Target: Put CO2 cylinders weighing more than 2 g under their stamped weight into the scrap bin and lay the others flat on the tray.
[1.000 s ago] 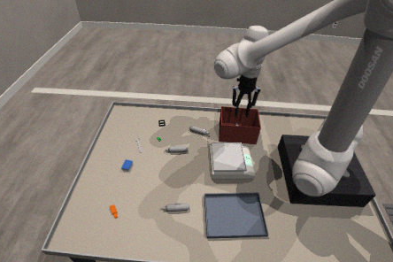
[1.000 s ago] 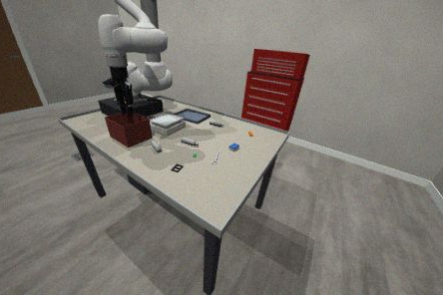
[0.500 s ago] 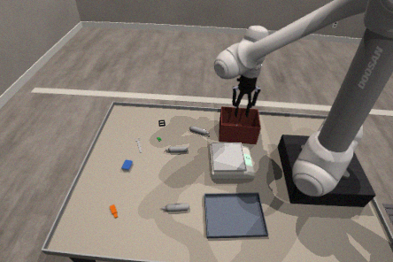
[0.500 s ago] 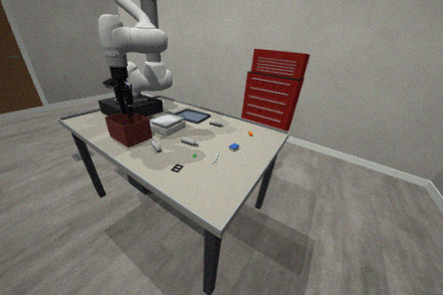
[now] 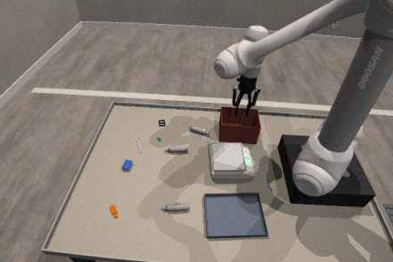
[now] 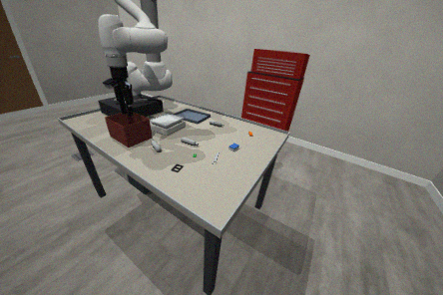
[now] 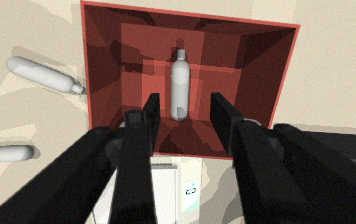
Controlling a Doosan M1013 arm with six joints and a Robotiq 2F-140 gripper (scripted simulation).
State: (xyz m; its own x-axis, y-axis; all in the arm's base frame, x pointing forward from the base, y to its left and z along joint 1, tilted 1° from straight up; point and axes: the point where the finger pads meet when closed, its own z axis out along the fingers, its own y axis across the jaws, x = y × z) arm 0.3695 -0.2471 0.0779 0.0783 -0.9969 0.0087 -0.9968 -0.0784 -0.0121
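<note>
Right now the scale plate is 220 mm to the left of my hand, 110 mm below it and 70 mm ahead of it. The rest, counted from my hand: grey CO2 cylinder: 340 mm ahead, 160 mm below, 150 mm to the left; then red scrap bin: 140 mm below, 10 mm to the right; then white scale: 210 mm to the left, 130 mm below, 60 mm ahead.
</note>
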